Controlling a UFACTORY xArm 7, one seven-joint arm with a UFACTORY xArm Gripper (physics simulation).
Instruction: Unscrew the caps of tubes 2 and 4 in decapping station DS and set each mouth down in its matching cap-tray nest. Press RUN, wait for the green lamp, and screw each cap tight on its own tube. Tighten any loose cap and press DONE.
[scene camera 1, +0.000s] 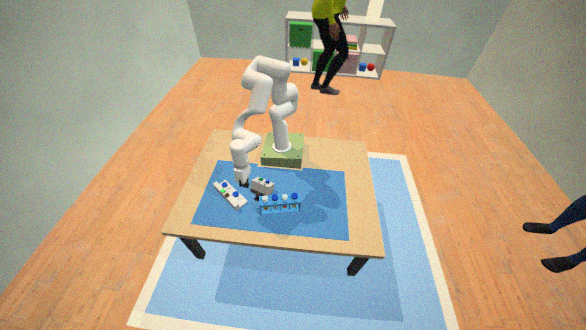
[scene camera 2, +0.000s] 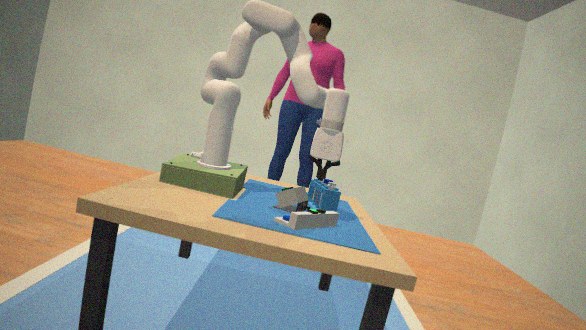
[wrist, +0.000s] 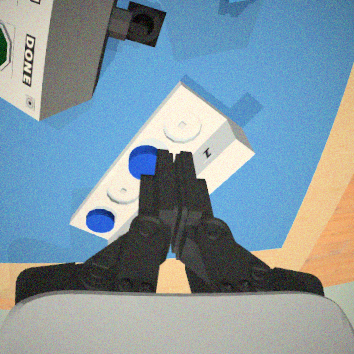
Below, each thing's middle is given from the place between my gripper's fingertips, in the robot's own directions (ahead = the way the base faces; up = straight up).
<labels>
Now: the grey lamp box (wrist: 58, 58) 60 mm behind my hand, 80 mm to the left of it and 90 mm below it.
</labels>
